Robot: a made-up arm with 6 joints.
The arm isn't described. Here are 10 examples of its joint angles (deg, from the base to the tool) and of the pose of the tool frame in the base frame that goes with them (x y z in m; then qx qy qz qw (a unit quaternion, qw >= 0)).
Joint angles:
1: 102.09 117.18 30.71 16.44 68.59 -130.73
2: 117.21 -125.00 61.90 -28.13 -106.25 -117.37
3: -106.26 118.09 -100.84 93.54 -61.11 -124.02
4: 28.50 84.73 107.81 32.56 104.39 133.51
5: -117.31 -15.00 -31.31 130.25 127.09 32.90
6: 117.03 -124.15 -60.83 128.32 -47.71 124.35
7: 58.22 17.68 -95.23 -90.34 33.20 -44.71
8: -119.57 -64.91 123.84 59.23 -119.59 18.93
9: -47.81 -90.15 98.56 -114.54 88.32 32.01
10: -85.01 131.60 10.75 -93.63 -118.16 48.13
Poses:
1: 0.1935 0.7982 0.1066 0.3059 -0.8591 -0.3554 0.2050
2: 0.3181 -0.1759 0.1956 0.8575 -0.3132 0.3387 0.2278
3: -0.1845 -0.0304 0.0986 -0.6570 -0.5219 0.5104 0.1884
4: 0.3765 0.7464 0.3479 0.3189 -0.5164 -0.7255 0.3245
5: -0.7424 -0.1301 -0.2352 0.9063 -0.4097 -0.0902 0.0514
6: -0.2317 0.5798 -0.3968 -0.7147 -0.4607 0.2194 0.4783
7: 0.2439 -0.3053 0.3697 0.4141 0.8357 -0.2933 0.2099
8: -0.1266 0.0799 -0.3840 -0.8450 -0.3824 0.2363 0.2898
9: -0.1094 0.3736 0.5488 0.0546 -0.0356 -0.4827 0.8733
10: -0.0437 -0.8658 0.3875 -0.3604 0.6308 -0.6857 0.0441
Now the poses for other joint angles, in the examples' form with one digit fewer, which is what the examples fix.
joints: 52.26 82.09 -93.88 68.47 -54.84 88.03
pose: -0.501 0.063 0.253 0.427 -0.643 -0.382 0.507
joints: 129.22 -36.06 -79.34 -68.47 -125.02 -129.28
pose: -0.386 0.620 0.377 -0.476 -0.558 0.063 0.676
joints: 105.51 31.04 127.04 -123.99 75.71 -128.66
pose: -0.724 0.543 0.153 -0.277 -0.207 -0.192 0.918
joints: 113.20 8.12 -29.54 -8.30 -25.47 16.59
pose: 0.351 0.105 0.641 0.138 -0.189 0.698 0.677
